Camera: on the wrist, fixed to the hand. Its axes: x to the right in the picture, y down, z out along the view.
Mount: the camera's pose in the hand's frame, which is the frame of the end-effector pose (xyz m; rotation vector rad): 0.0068 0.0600 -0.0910 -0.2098 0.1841 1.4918
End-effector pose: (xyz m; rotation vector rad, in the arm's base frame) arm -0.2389 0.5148 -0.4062 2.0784 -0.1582 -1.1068
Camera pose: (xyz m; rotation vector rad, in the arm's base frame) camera -0.1524 0.5213 -0.3399 1.2459 -1.1863 0.0115
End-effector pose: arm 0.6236 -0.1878 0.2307 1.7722 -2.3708 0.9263
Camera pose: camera 0.5399 -0.1399 0.2819 0.3889 2.9128 -0.6177
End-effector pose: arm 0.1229 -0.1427 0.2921 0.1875 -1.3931 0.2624
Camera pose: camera 0.1924 -0.0590 0.2820 -1.0787 -1.1230 1.3008
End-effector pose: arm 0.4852 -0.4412 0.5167 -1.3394 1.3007 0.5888
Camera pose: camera 0.4025 -0.5124 0.5121 -0.3272 2.3365 1.6318
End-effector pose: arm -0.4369 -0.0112 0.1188 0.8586 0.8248 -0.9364
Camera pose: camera -0.3993 0.0872 0.0898 1.0686 0.2323 0.5352
